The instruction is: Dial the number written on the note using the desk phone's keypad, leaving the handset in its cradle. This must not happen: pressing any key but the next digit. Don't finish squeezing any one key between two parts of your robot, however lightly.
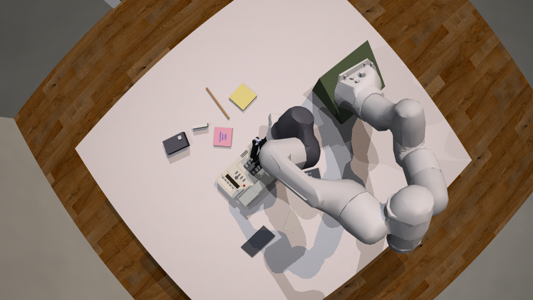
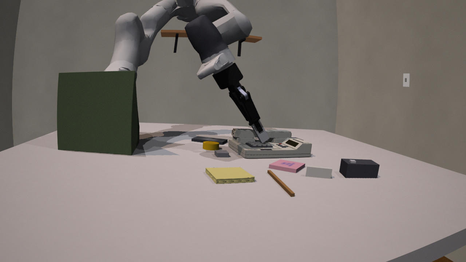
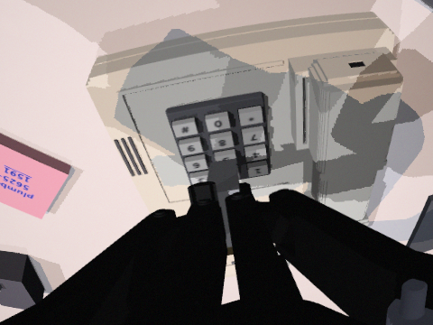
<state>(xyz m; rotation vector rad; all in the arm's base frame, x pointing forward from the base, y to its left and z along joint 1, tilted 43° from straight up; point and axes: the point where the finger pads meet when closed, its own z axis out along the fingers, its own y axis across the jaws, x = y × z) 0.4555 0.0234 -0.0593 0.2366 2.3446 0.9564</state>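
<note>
Now: the handset 40 mm ahead of my hand, 80 mm to the left of it and 20 mm below it. Also, from my hand: pink note (30 mm ahead, 170 mm to the right, 60 mm below); then grey block (120 mm behind, 40 mm to the right, 60 mm below); then white block (70 mm ahead, 260 mm to the right, 60 mm below).
</note>
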